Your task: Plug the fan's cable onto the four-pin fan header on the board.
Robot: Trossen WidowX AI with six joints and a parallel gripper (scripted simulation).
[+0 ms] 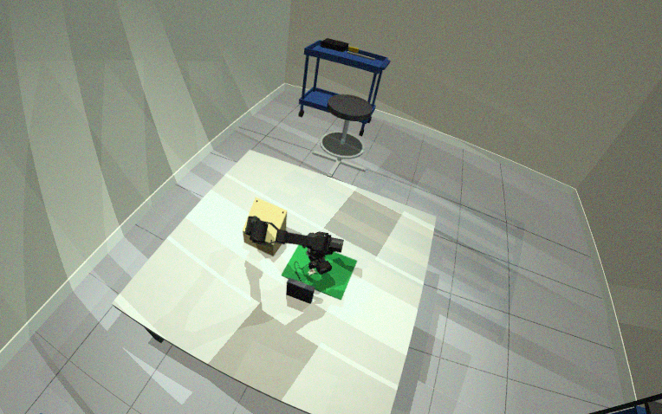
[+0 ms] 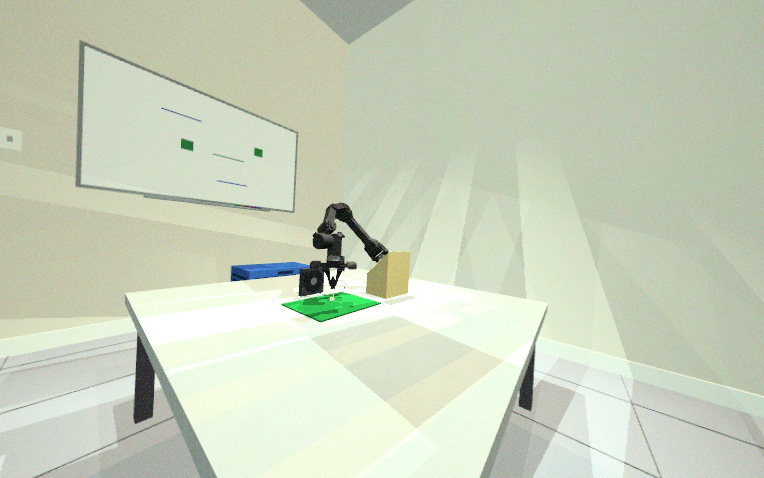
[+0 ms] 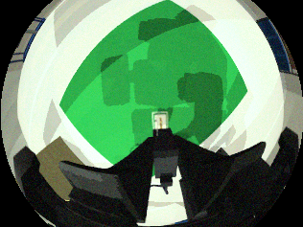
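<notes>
Right now the green board is 8 cm below my gripper tip, 4 cm to the left of it and 2 cm ahead of it. From my gripper tip the other things lie so: dark plug: 1 cm to the right, 1 cm above; black fan: 14 cm to the right, 2 cm ahead.
</notes>
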